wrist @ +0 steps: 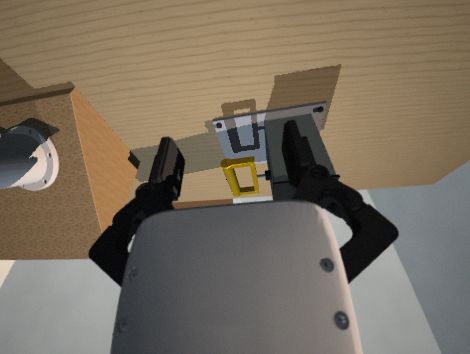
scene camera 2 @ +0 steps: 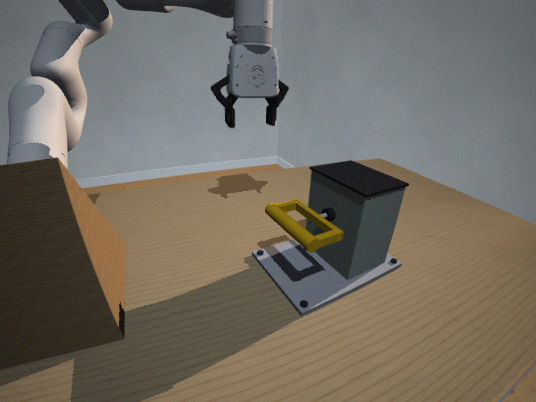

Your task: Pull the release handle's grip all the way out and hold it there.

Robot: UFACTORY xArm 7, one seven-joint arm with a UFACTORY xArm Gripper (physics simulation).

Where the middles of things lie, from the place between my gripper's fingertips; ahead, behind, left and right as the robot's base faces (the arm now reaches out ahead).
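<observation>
Grey base plate [scene camera 2: 308,282]: my hand 22 cm above it, 23 cm left of it, 6 cm short of it.
</observation>
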